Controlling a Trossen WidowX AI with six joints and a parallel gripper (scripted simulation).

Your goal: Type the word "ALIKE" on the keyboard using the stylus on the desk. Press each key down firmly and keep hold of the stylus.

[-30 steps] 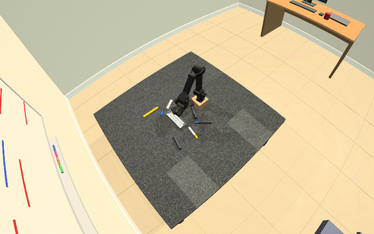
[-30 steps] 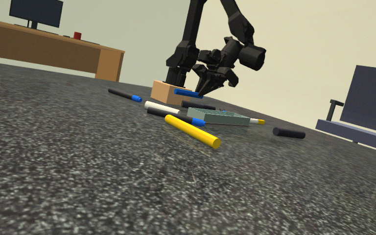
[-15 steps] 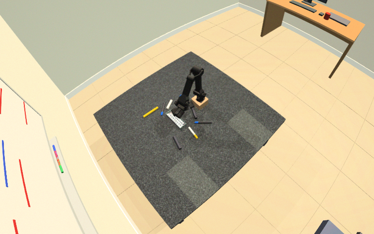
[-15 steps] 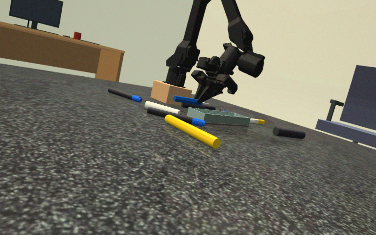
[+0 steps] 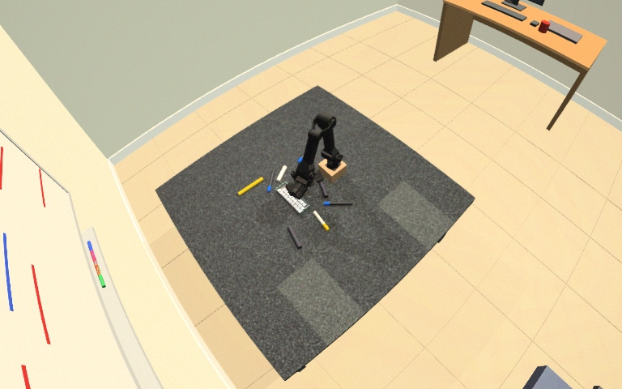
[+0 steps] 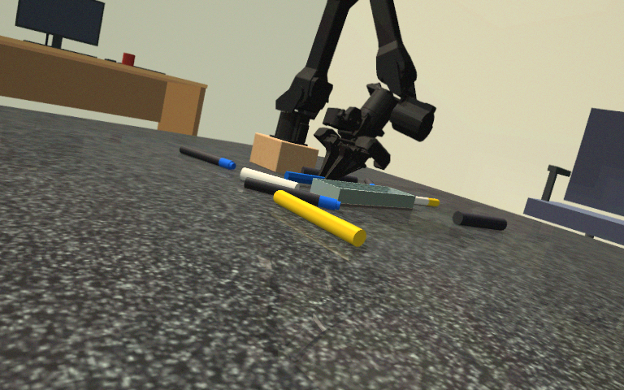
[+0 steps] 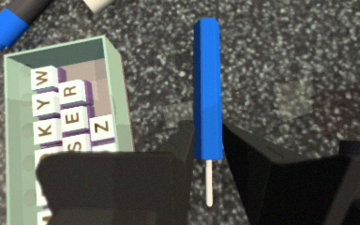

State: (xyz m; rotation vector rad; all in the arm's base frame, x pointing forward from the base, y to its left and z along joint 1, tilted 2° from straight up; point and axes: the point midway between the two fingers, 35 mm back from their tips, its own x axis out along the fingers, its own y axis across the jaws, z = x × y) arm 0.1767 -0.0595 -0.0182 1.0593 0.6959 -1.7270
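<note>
The keyboard lies 9 cm ahead of my gripper tip and 1 cm to the left of it. From my gripper tip the other things lie so: white stick: 14 cm to the right; blue stylus: right at my gripper tip; white-and-yellow marker: 11 cm ahead, 22 cm to the left, 1 cm below.
</note>
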